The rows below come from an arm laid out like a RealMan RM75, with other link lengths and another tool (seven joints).
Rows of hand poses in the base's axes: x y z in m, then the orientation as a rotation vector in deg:
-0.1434, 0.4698, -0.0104, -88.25, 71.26, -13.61
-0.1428, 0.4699, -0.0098, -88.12, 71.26, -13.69
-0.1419, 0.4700, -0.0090, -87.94, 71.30, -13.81
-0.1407, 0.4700, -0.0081, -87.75, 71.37, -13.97
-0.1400, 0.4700, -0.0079, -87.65, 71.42, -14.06
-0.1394, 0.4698, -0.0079, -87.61, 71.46, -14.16
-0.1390, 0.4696, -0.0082, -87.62, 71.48, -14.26
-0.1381, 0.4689, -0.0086, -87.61, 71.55, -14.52
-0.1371, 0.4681, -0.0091, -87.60, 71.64, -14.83
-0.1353, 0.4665, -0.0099, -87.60, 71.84, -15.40
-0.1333, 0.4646, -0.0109, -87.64, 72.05, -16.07
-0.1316, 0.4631, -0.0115, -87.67, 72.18, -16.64
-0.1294, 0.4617, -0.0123, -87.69, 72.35, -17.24
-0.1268, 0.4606, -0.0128, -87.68, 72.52, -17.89
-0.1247, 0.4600, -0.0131, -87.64, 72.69, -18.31
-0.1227, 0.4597, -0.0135, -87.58, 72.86, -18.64
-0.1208, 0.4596, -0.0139, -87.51, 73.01, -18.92
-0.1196, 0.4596, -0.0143, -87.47, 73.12, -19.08
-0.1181, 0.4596, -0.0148, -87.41, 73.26, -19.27
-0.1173, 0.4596, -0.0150, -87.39, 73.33, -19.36
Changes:
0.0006, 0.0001, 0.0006, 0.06, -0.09, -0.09
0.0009, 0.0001, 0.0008, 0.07, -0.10, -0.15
0.0012, 0.0000, 0.0009, 0.06, -0.10, -0.19
0.0007, 0.0000, 0.0002, 0.02, -0.05, -0.11
0.0006, -0.0002, 0.0000, -0.03, -0.04, -0.09
0.0004, -0.0002, -0.0003, -0.06, -0.03, -0.05
0.0009, -0.0007, -0.0004, -0.13, -0.09, -0.17
0.0010, -0.0008, -0.0005, -0.16, -0.10, -0.20
0.0018, -0.0016, -0.0008, -0.32, -0.15, -0.38
0.0020, -0.0019, -0.0010, -0.40, -0.18, -0.42
0.0017, -0.0015, -0.0006, -0.33, -0.18, -0.33
0.0022, -0.0014, -0.0008, -0.35, -0.17, -0.37
0.0026, -0.0011, -0.0005, -0.35, -0.21, -0.41
0.0021, -0.0006, -0.0003, -0.21, -0.11, -0.31
0.0020, -0.0003, -0.0004, -0.15, -0.07, -0.28
0.0019, -0.0001, -0.0004, -0.11, -0.06, -0.25
0.0012, 0.0000, -0.0004, -0.07, -0.02, -0.15
0.0015, 0.0000, -0.0005, -0.07, -0.02, -0.19
0.0008, 0.0000, -0.0002, -0.04, 0.00, -0.09

